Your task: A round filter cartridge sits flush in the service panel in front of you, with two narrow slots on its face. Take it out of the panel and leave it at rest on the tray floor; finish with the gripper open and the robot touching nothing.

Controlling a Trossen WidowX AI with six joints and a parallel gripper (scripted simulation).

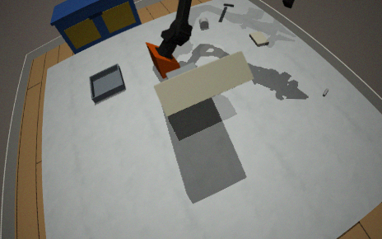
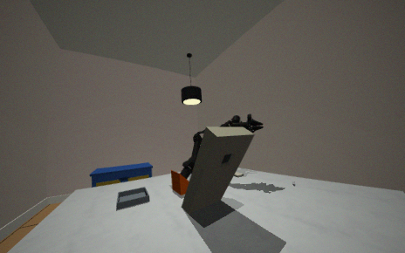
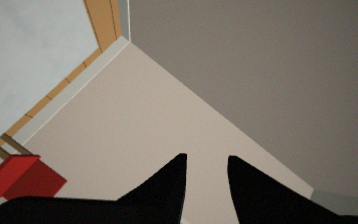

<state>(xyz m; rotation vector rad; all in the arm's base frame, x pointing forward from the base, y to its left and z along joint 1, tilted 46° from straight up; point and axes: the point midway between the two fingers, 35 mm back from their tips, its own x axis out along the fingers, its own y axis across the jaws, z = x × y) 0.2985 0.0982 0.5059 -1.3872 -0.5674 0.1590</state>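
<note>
Right now the round filter cartridge is 460 mm to the right of my gripper tip, 120 mm below it and 50 mm ahead of it. From my gripper tip the other things lie so: tan service panel 460 mm to the right, 190 mm below, 10 mm ahead; then tan flat block 360 mm below, 260 mm behind; then small grey bit 360 mm below, 140 mm ahead, 40 mm to the left.
</note>
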